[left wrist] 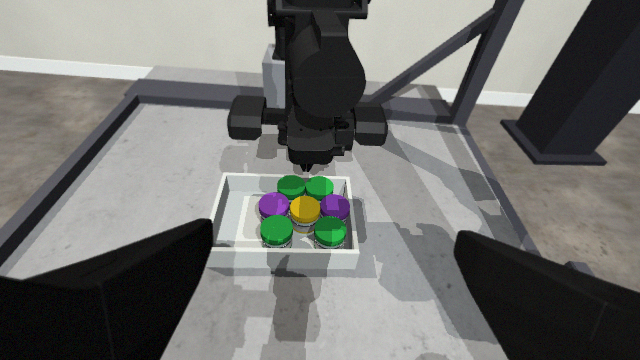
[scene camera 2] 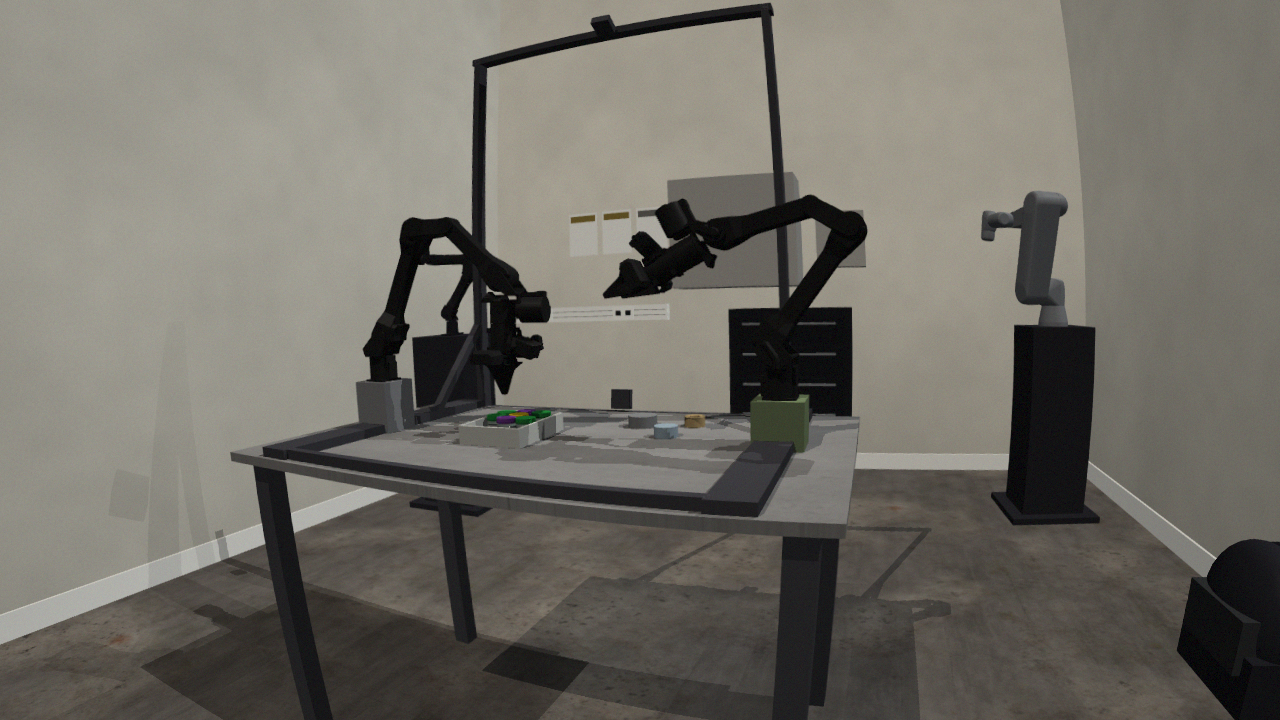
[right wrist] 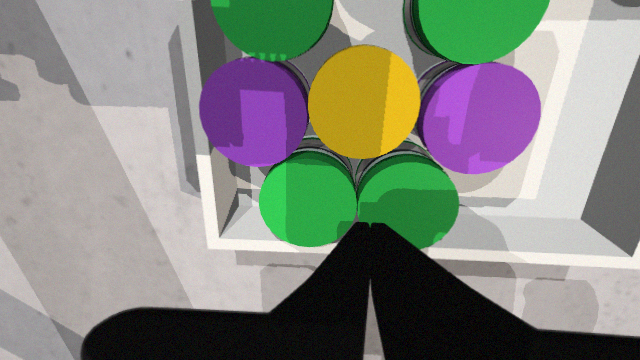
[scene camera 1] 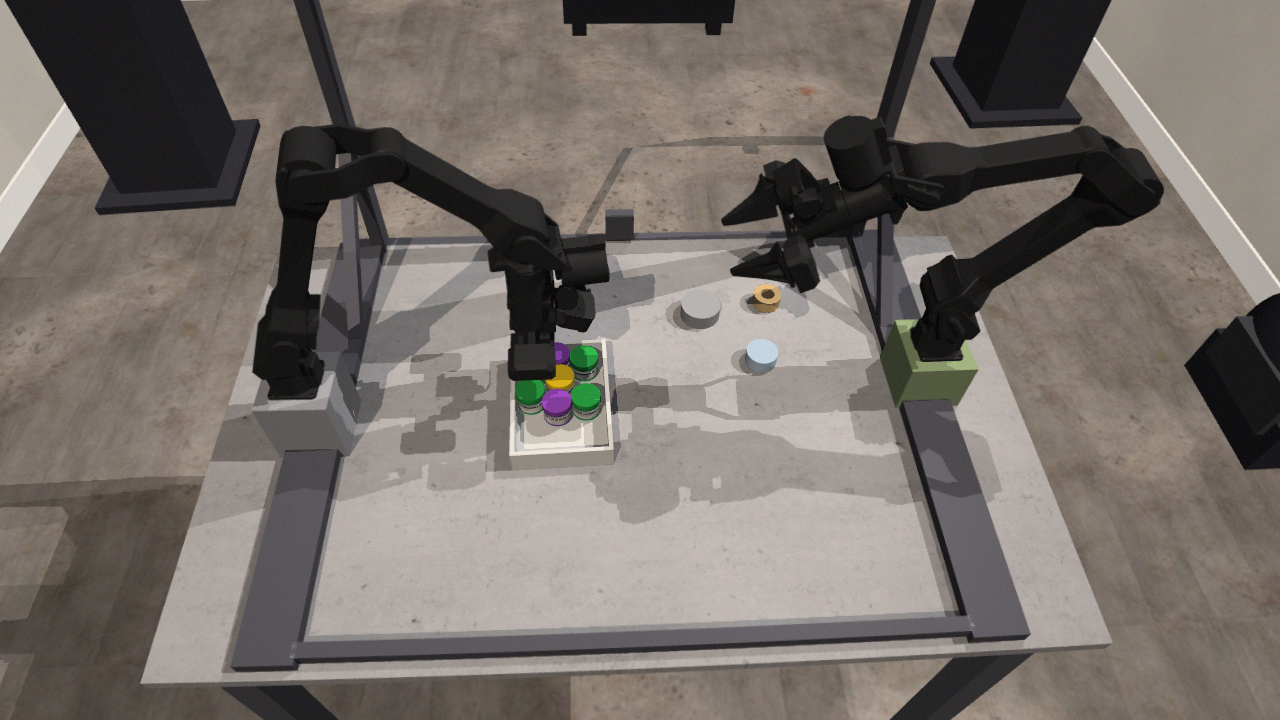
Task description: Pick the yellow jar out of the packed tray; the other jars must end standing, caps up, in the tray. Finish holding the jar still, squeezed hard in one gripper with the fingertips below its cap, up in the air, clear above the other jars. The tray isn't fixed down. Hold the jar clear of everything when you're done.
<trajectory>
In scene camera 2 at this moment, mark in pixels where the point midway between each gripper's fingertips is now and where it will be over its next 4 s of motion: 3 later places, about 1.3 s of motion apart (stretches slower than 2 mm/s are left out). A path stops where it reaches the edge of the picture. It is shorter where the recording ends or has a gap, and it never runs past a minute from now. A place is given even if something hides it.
My left gripper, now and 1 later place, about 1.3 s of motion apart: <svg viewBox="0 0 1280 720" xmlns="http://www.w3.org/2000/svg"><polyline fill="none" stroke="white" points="612,296 602,303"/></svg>
My right gripper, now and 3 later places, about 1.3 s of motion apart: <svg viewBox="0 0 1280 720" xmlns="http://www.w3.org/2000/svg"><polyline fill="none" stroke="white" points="504,394 492,414 494,397 515,402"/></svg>
</trajectory>
